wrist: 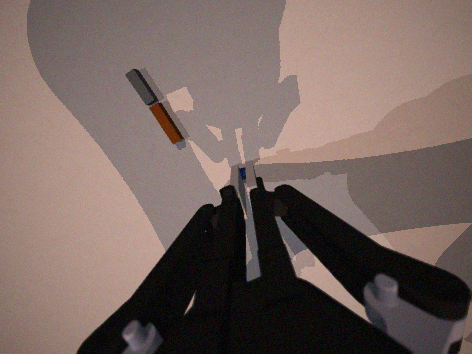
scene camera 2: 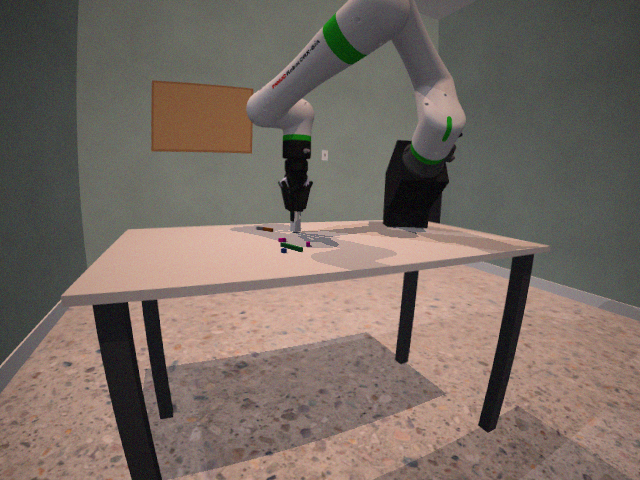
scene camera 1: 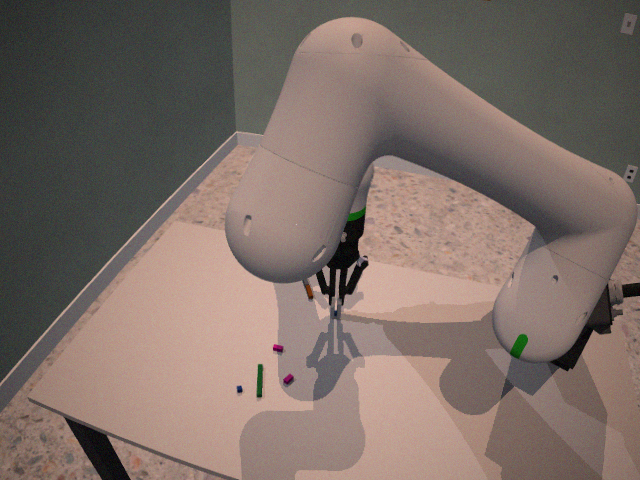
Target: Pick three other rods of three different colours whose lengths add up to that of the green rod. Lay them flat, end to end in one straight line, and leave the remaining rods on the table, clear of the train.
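Places are measured from the arm's base along level axes (x ahead, y left, z up), in centimetres.
Pixels of known places: gripper, fingertip midpoint: (wrist: 244, 174) (scene camera 2: 295, 231) (scene camera 1: 335, 314); arm's base, origin of the base link: (scene camera 2: 422, 160).
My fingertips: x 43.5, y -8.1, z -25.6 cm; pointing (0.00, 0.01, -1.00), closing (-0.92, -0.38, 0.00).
Note:
Ahead of a thing's pixels: the offset from my fingertips to its middle. Level surfaces: height alone.
My gripper (scene camera 1: 336, 310) (scene camera 2: 295, 227) (wrist: 244, 174) points down with its fingertips at table height, shut on a small blue rod @(dx +0.1, dy -0.2, dz +0.1 cm) (scene camera 1: 335, 313) (wrist: 242, 173). An orange rod @(dx +8.5, dy -4.6, dz +0.1 cm) (scene camera 1: 309, 291) (scene camera 2: 267, 229) (wrist: 166, 123) and a grey rod @(dx +10.8, dy -7.6, dz +0.1 cm) (scene camera 1: 305, 282) (scene camera 2: 258, 227) (wrist: 142, 87) lie flat, end to end in one line, left of the gripper in the wrist view. The green rod @(dx +7.4, dy +24.6, dz +0.1 cm) (scene camera 1: 260, 380) (scene camera 2: 292, 247) lies apart from them, nearer the front in scene camera 2.
Two magenta rods @(dx +7.7, dy +15.1, dz +0.1 cm) (scene camera 1: 278, 348) @(dx +2.2, dy +21.9, dz +0.1 cm) (scene camera 1: 288, 378) (scene camera 2: 281, 239) (scene camera 2: 308, 243) lie near the green rod. A second small blue rod @(dx +10.2, dy +28.4, dz +0.1 cm) (scene camera 1: 239, 389) (scene camera 2: 283, 250) lies on its other side. The arm casts shadows across the table @(dz -0.4 cm) (scene camera 1: 129, 320) (scene camera 2: 170, 258).

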